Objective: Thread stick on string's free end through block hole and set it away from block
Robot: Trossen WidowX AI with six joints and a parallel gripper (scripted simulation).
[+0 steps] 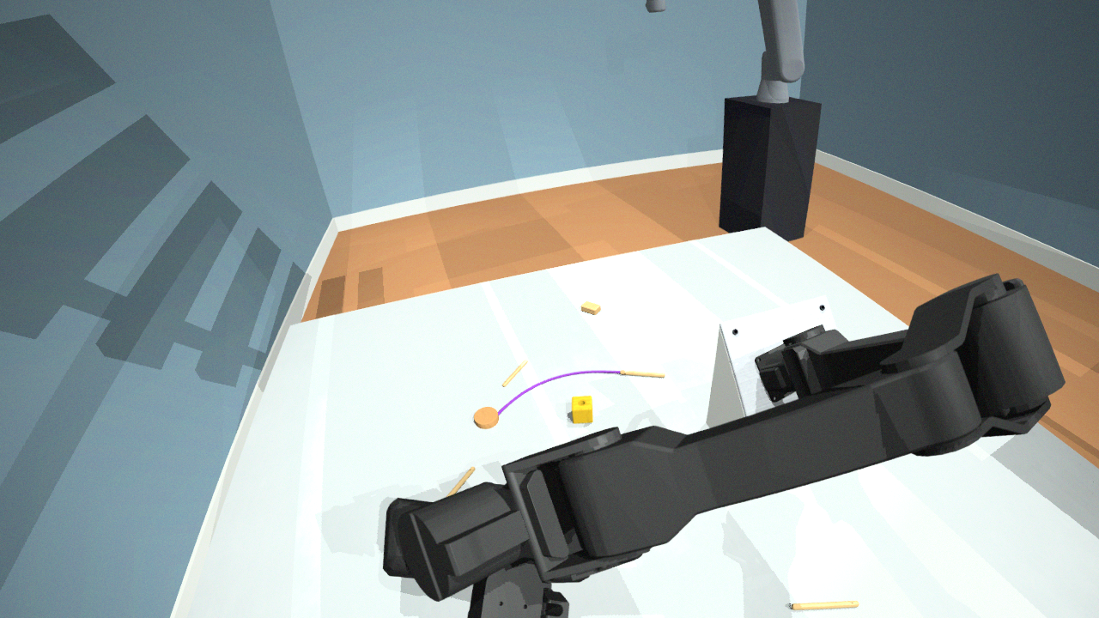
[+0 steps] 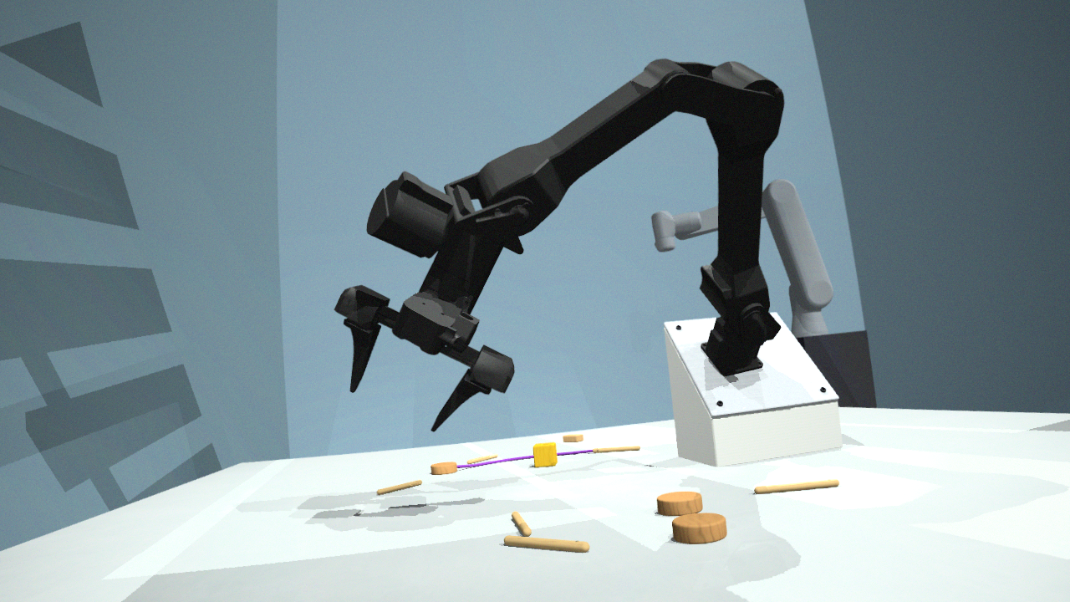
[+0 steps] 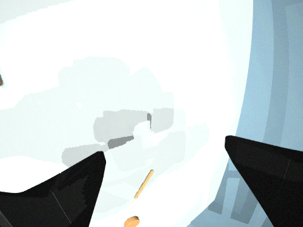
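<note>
Right now my gripper tip is 22 cm past the yellow block, 25 cm to the left of it and 9 cm above it. Round my gripper tip: small wooden piece (36 cm behind, 53 cm to the right, 10 cm below); then round wooden button (8 cm behind, 31 cm to the right, 10 cm below).
</note>
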